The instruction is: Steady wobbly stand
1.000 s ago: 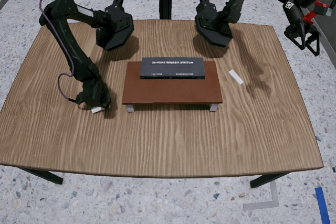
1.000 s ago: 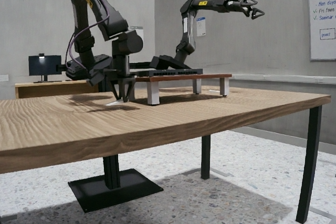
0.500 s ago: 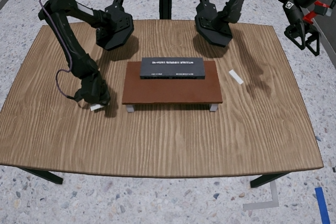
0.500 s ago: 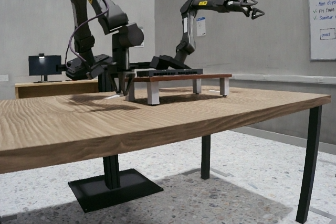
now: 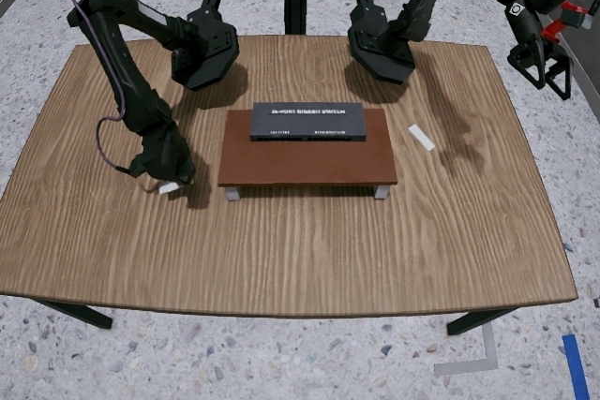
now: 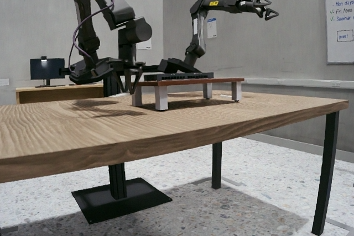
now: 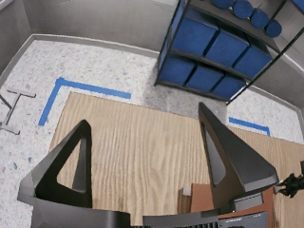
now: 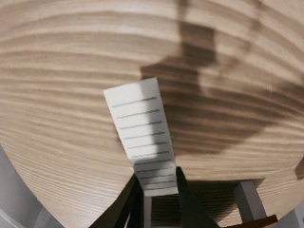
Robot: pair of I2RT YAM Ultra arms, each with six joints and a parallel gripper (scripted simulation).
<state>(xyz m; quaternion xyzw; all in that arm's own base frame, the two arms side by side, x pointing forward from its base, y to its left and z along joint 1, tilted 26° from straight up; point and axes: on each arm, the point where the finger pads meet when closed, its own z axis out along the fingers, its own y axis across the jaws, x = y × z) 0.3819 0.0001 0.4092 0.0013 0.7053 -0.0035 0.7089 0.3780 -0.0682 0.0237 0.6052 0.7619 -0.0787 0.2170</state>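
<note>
My right gripper is now 31 cm to the right of the network switch, 13 cm past it and 4 cm below it. From my right hand the other things lie so: brown stand 31 cm to the left, 7 cm behind, 2 cm below.
</note>
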